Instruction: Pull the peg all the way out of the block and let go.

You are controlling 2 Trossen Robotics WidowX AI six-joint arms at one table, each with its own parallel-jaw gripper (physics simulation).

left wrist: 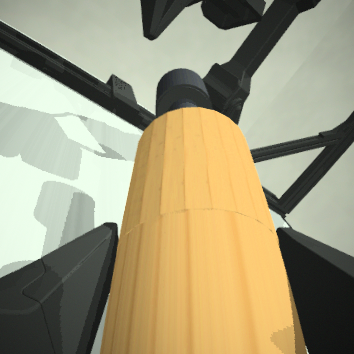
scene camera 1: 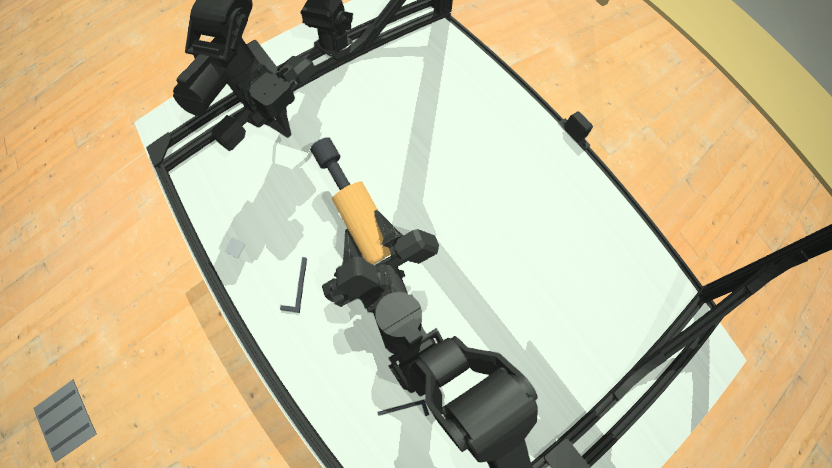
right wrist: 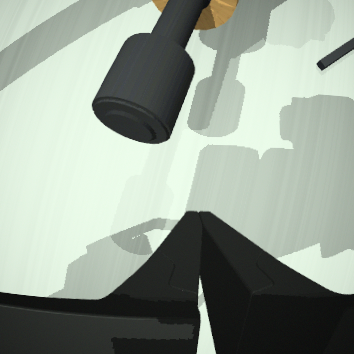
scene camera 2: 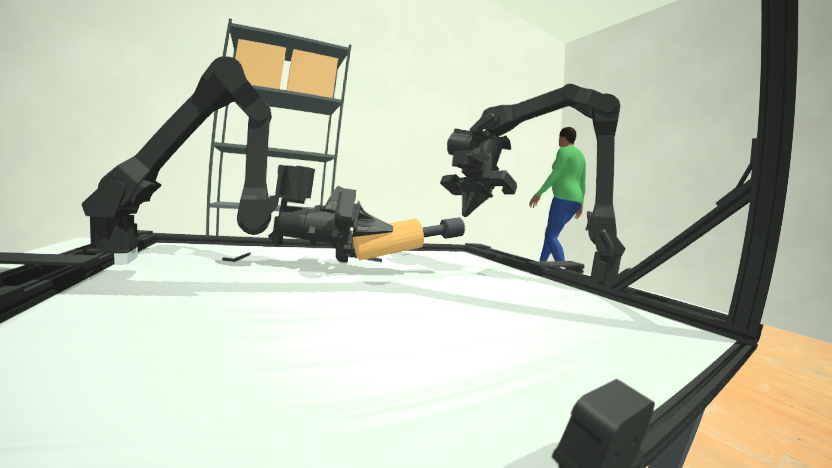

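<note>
The wooden block is an orange-brown cylinder held above the table, slightly tilted in scene camera 2. My left gripper is shut on the block, one finger on each side. The dark peg has a thick knob and a thinner shaft, whose far end is in the block's end face or hidden behind it. My right gripper is shut with its tips together, empty, apart from the peg, just above and beyond its knob.
An L-shaped dark bar and a small grey square lie on the white table. Another dark bar lies beneath the left arm. Black frame rails edge the table. A shelf unit and a person stand behind.
</note>
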